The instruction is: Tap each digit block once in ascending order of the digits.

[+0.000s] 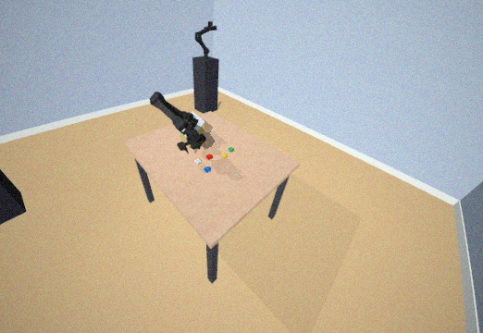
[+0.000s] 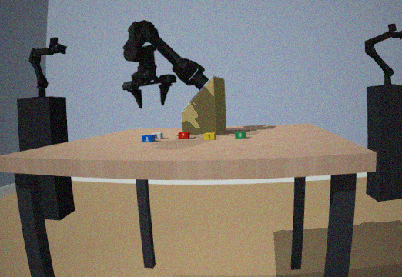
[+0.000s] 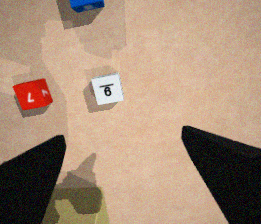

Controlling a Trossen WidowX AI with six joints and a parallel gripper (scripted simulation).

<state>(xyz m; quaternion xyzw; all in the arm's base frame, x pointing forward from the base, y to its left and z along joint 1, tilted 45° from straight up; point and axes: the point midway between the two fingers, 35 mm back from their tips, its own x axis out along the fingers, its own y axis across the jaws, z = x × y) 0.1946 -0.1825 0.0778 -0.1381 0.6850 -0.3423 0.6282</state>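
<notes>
Now: gripper tip 20 cm to the right of the yellow block, 10 cm short of it and 10 cm above it. The rest, counted from my gripper tip: white block 10 cm below, 2 cm to the left, 2 cm ahead; red block 11 cm to the left, 10 cm below, 4 cm ahead; blue block 12 cm ahead, 10 cm below, 1 cm to the left.
</notes>
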